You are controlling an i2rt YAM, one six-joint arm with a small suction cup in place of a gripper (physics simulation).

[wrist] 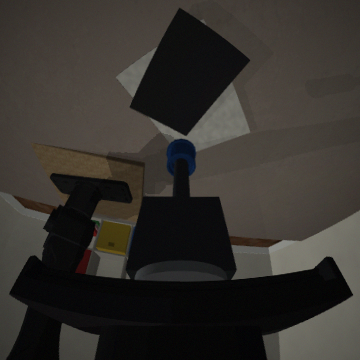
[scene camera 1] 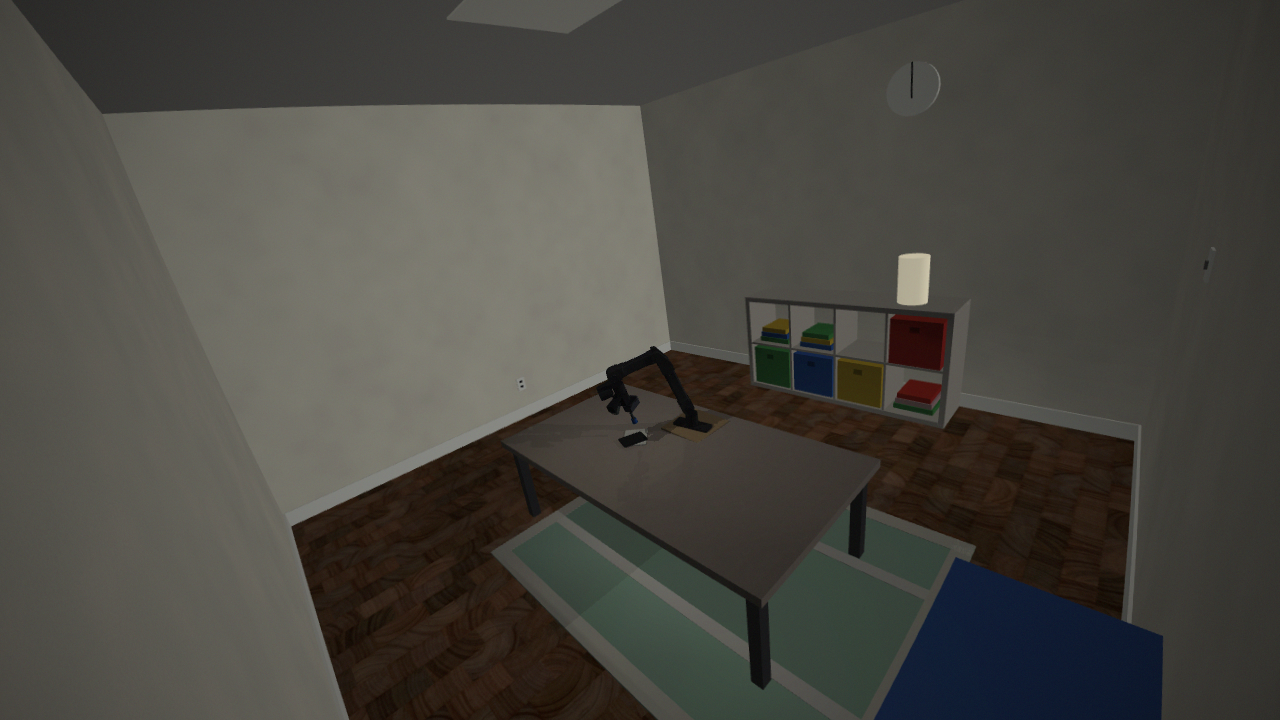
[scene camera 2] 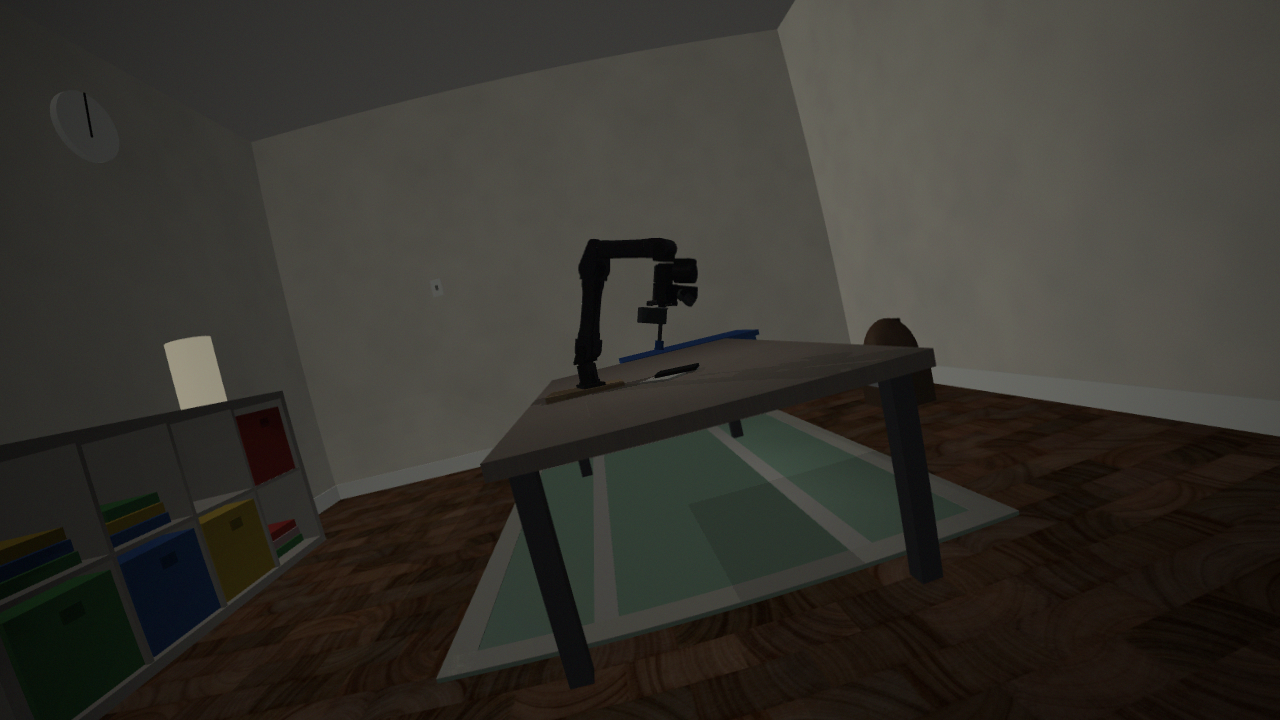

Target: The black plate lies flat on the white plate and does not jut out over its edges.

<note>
The suction cup [scene camera 2: 658, 315] holds nothing. The cup is 9 cm from the middle of a white plate [wrist: 224, 119], above it. A black plate [wrist: 192, 65] sits on the white plate.
The suction cup shows as well in the wrist view [wrist: 180, 146].
</note>
